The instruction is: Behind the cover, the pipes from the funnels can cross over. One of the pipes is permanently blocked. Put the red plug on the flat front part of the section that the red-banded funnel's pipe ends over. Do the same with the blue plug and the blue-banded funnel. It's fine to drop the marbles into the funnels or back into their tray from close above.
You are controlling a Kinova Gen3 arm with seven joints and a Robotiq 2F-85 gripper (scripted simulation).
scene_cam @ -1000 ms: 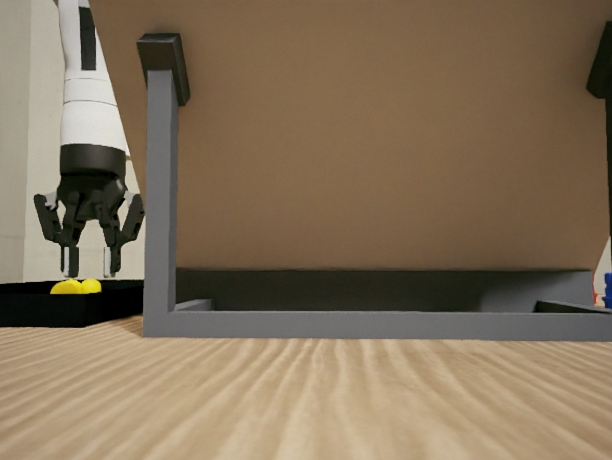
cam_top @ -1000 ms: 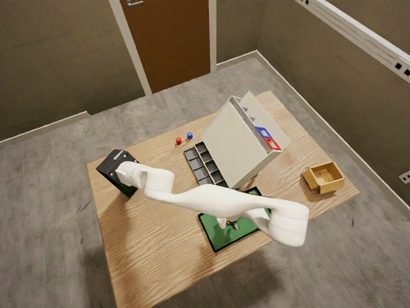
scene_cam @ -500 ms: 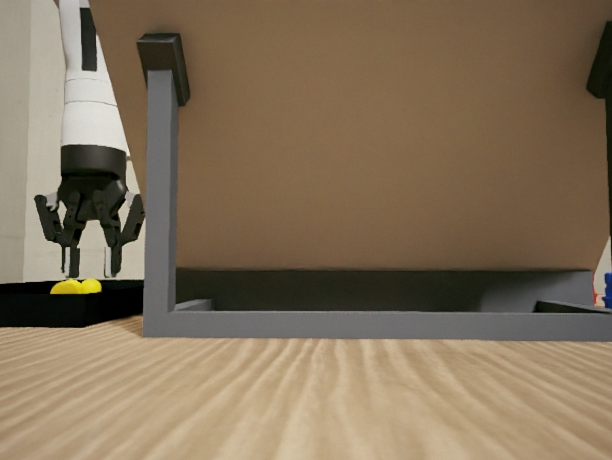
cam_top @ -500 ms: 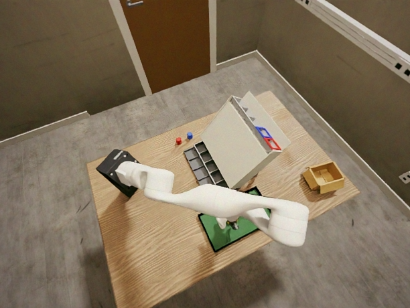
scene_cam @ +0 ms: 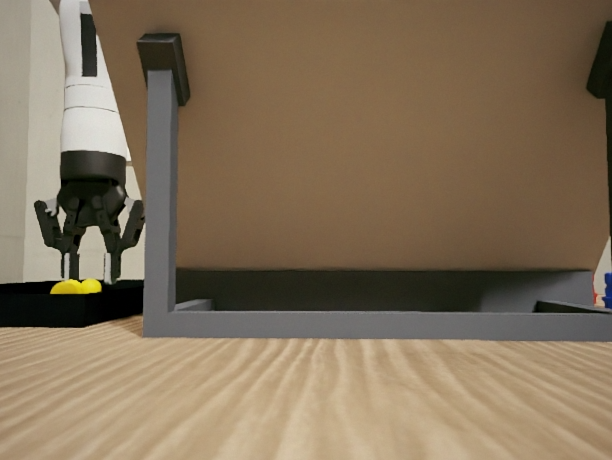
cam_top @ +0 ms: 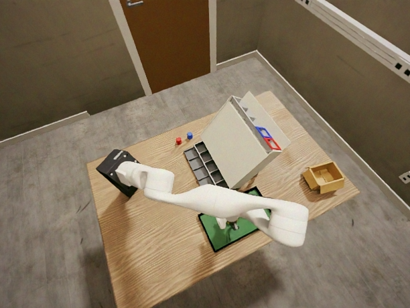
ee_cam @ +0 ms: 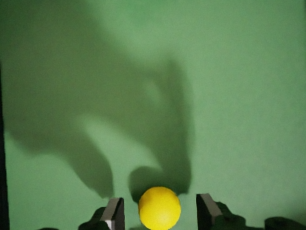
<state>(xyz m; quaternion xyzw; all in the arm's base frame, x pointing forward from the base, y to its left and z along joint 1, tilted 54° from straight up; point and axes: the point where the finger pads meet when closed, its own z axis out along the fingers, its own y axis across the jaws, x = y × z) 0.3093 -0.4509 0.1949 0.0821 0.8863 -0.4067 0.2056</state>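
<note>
My hand is 4 cm short of the green marble tray, 3 cm above it and 1 cm to the left of it. Round my hand: cardboard box 56 cm ahead, 21 cm to the right; slanted cover 27 cm ahead, 26 cm to the left, 17 cm above.
</note>
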